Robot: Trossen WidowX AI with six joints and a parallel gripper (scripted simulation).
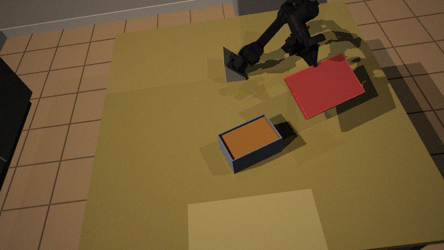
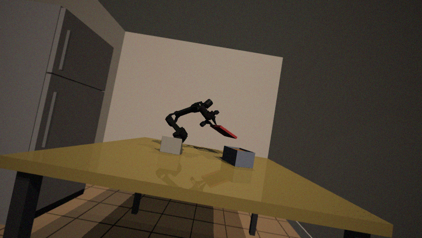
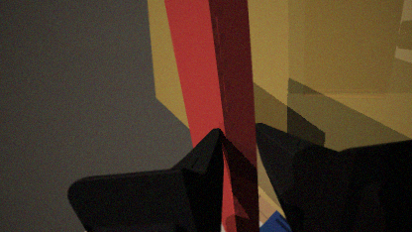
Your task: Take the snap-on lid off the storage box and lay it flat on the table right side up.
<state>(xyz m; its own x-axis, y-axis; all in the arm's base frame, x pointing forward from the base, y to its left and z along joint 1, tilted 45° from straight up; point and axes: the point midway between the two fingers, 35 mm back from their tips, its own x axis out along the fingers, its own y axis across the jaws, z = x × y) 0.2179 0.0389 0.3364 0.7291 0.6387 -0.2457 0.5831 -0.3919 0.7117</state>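
Right now the red lid is 7 cm ahead of my gripper tip, 3 cm to the left of it and 3 cm below it. Also, from my gripper tip: blue-grey storage box (27 cm to the right, 18 cm below, 18 cm ahead).
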